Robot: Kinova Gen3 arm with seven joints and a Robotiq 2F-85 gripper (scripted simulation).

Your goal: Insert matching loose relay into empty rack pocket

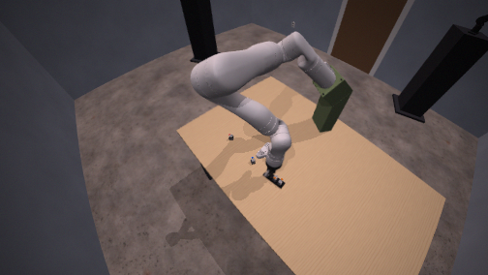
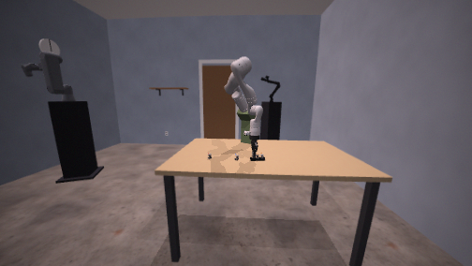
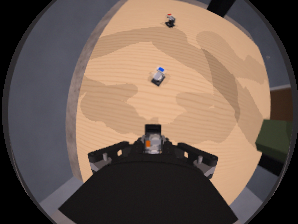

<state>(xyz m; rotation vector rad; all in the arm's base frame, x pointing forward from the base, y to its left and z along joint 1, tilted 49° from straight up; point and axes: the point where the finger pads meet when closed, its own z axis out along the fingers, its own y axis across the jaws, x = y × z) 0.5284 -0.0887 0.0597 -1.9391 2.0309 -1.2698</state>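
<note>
My hand is 1 cm short of the rack, 3 cm to the right of it and 4 cm above it.
</note>
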